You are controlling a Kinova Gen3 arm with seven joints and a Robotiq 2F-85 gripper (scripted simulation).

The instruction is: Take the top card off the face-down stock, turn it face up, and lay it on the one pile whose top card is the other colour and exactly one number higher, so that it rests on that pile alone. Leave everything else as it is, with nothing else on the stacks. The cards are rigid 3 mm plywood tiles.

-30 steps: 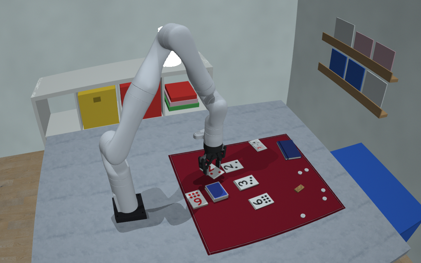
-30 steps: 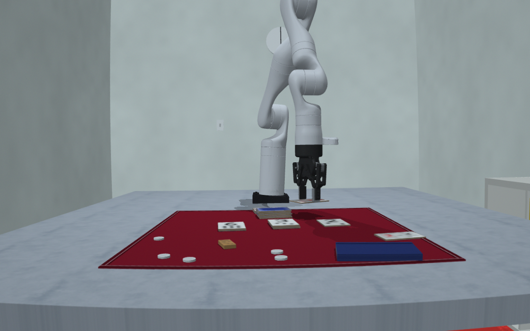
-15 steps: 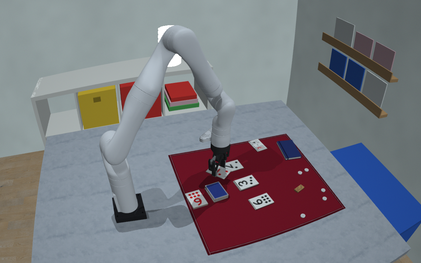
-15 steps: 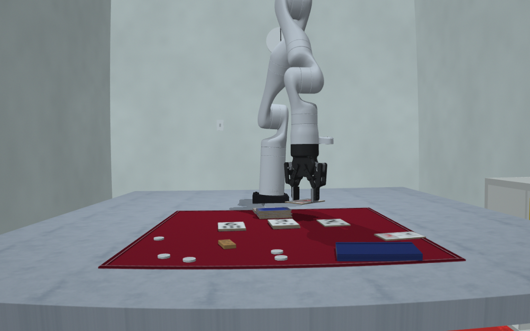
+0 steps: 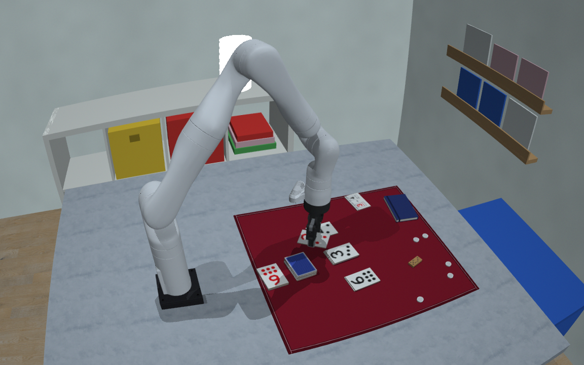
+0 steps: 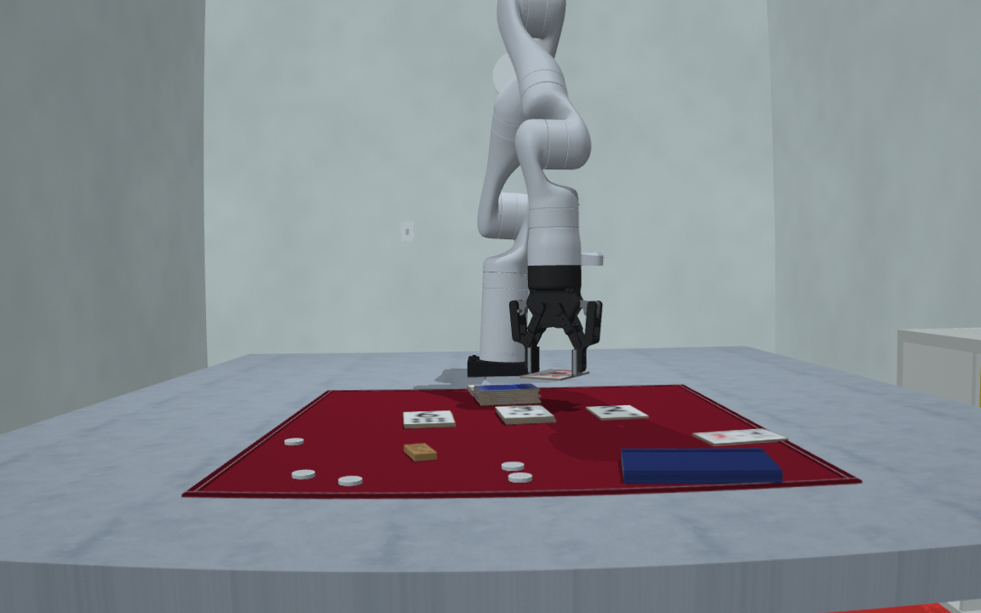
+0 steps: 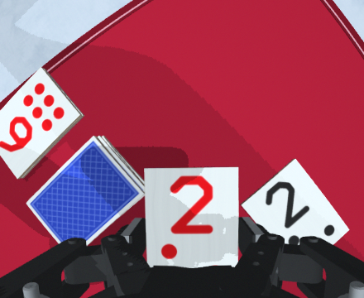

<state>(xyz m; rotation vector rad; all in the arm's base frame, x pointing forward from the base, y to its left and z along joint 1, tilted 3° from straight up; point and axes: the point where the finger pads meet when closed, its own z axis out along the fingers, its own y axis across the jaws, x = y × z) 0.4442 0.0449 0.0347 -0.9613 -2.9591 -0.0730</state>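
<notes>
My gripper is now 120 mm short of the red mat, 70 mm to the left of it and 70 mm above it. The rest, counted from my hand: wooden block 280 mm ahead, 180 mm to the right, 60 mm below; blue book 380 mm ahead, 80 mm to the left, 50 mm below; card 250 mm ahead, 180 mm to the left, 60 mm below.
</notes>
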